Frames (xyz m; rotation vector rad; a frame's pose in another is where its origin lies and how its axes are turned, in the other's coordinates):
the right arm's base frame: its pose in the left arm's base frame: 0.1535 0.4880 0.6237 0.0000 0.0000 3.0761
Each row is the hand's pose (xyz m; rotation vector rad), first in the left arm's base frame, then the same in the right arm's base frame.
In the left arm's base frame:
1: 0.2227 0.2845 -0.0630 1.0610 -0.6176 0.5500
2: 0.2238 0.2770 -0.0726 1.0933 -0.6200 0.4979
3: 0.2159 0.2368 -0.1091 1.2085 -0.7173 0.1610
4: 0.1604 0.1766 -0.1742 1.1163 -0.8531 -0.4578
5: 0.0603 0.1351 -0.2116 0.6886 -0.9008 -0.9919
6: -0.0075 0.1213 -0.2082 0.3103 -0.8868 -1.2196
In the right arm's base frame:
1: -0.0824 0.1985 -0.6867 -0.7233 -1.3418 -2.0736
2: -0.0840 0.2059 -0.6963 -0.7335 -1.3982 -2.0960
3: -0.0787 0.2466 -0.7328 -0.9204 -1.6731 -2.2402
4: -0.0273 0.3103 -0.7979 1.0485 1.4693 2.1022
5: 0.0699 0.3582 -0.8353 0.9961 0.8145 1.8591
6: 0.1367 0.3765 -0.8319 0.9466 0.3664 1.7583

